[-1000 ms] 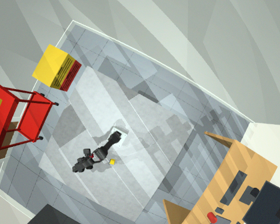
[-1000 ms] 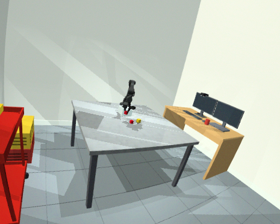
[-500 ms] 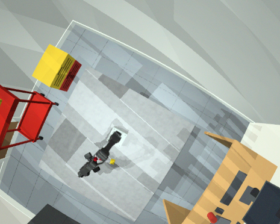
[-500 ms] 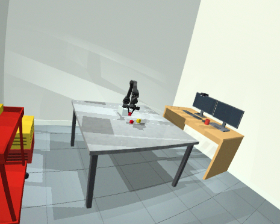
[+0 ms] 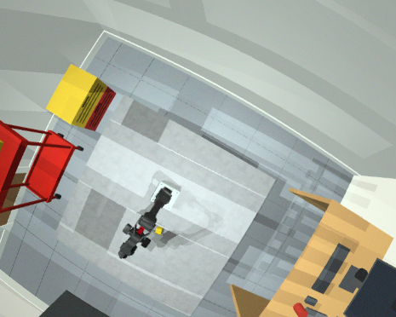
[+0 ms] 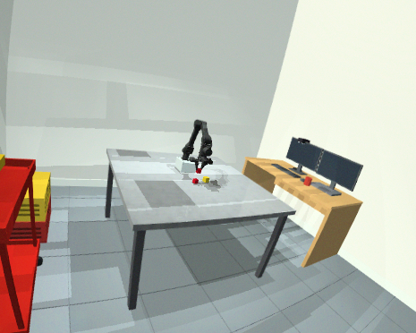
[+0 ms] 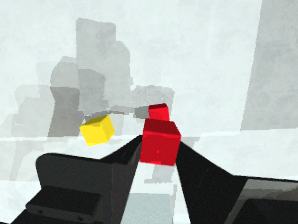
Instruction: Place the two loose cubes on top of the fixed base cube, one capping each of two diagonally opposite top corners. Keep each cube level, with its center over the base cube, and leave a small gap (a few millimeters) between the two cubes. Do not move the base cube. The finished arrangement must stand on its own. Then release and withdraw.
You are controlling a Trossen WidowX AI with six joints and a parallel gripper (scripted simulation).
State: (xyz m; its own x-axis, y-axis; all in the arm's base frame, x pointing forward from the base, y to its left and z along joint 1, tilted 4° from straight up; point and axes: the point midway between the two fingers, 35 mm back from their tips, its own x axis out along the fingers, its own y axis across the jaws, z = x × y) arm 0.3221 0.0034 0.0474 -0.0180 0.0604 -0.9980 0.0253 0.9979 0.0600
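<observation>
Right now my gripper tip is 110 mm to the right of the yellow cube, 90 mm above it and 40 mm past it.
</observation>
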